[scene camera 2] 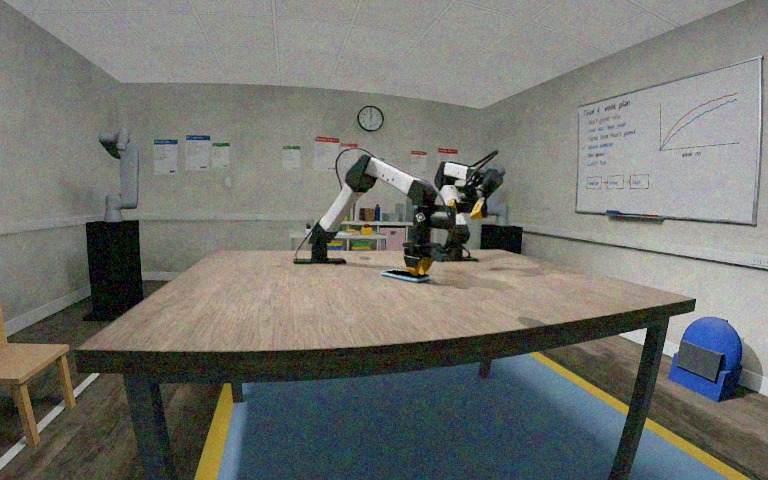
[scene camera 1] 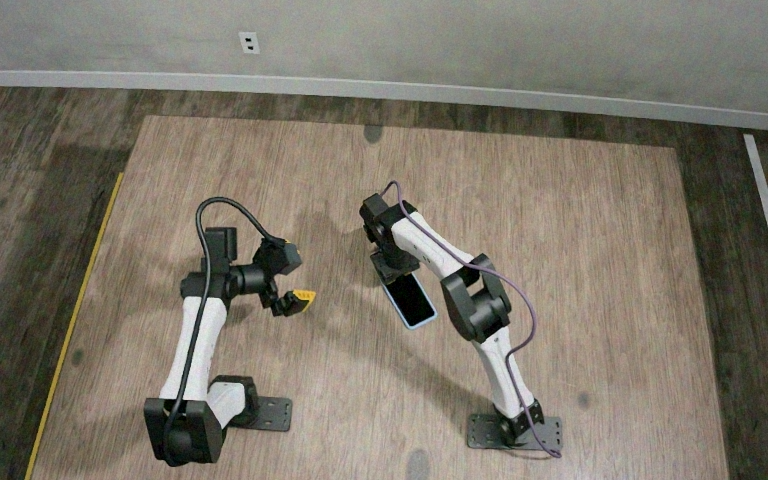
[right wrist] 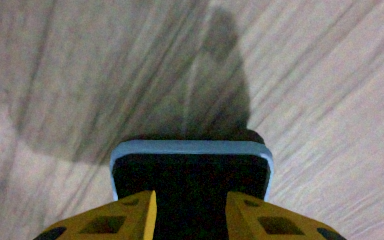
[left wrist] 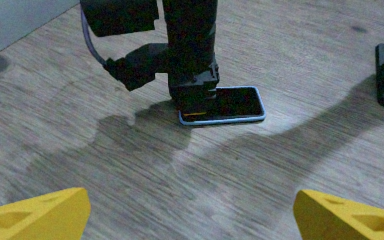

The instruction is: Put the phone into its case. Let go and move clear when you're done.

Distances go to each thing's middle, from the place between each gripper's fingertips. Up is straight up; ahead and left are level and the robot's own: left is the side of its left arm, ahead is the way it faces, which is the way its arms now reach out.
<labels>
The black phone (scene camera 1: 405, 291) lies 4 cm behind my right hand (scene camera 2: 418, 275), 3 cm to the right of it and 2 cm below it.
Right now my left hand (scene camera 1: 306, 273) is 50 mm short of the black phone, 210 mm to the left of it and 190 mm above it.
</labels>
